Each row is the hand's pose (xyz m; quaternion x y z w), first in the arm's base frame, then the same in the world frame.
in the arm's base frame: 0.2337 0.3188 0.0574 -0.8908 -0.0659 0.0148 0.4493
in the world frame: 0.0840 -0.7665 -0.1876 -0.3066 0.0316 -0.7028 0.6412
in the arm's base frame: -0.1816 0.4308 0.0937 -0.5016 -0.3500 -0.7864 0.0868
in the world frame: 0.0068 -0.3419 -0.1979 -0.0871 -0.3224 0.9196 0.2067
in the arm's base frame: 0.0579 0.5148 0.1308 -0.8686 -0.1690 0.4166 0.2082
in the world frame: -0.0269 -0.5536 -0.0569 -0.6792 -0.0874 -0.4289 0.5892
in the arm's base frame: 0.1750 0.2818 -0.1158 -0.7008 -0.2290 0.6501 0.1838
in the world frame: 0.2568 -0.7030 -0.2184 -0.7552 -0.2810 -0.2241 0.5482
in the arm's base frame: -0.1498 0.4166 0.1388 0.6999 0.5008 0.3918 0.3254
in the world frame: -0.0338 -0.3806 -0.2081 0.5022 -0.3613 0.7352 0.2770
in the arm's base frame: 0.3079 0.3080 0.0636 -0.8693 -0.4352 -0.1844 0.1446
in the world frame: 0.0840 -0.8412 -0.1785 -0.4644 0.0913 -0.8629 0.1773
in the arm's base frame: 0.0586 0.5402 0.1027 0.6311 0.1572 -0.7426 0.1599
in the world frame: -0.0026 -0.5449 -0.0292 -0.9080 -0.1146 0.0295 0.4019
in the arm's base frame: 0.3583 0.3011 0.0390 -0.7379 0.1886 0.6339 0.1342
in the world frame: 0.1124 -0.8890 -0.1685 -0.6341 -0.0017 -0.0356 0.7725
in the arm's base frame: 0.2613 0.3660 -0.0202 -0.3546 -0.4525 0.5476 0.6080
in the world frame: 0.1558 -0.7732 -0.1258 -0.3866 -0.7273 -0.3471 0.4484
